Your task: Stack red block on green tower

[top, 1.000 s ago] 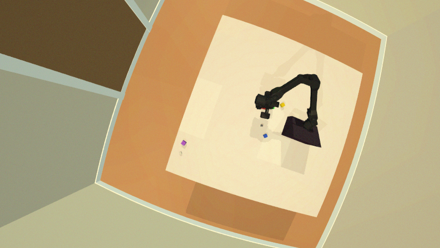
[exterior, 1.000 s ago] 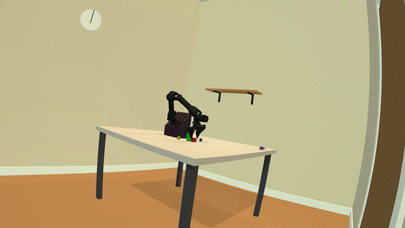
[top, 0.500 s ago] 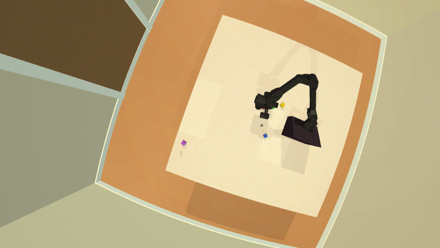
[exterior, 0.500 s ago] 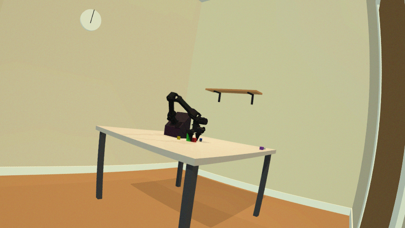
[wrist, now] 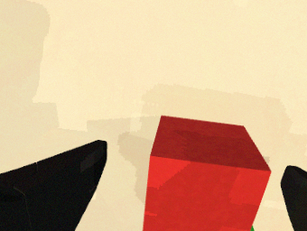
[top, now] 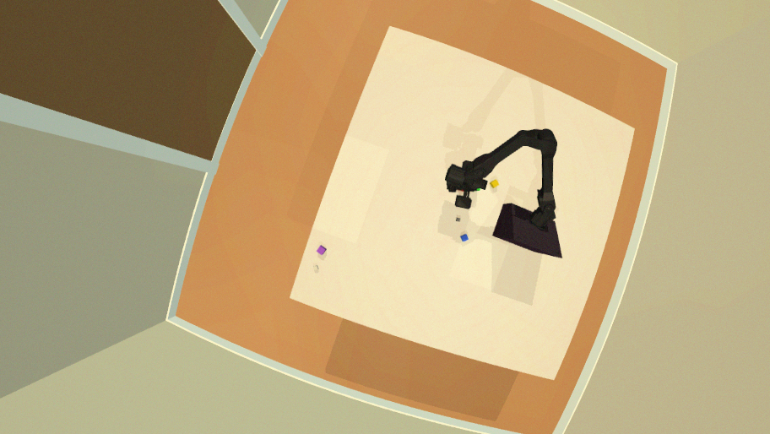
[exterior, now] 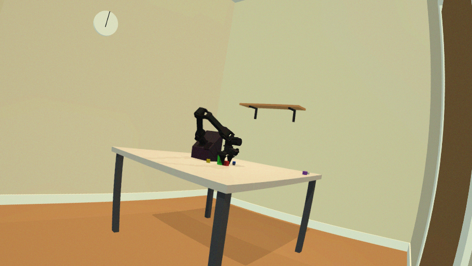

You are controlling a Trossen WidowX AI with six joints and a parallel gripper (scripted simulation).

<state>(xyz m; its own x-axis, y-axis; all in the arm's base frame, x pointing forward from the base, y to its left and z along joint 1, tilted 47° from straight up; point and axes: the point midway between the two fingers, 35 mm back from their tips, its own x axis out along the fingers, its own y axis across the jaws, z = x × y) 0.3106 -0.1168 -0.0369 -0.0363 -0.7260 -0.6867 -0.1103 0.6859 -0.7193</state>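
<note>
Right now the yellow block is 130 mm behind my gripper tip, 60 mm to the right of it and 10 mm above it. Round my gripper tip: small grey cube (140 mm to the left, 30 mm behind); then red block (10 mm above); then blue cube (200 mm to the left, 80 mm behind).
</note>
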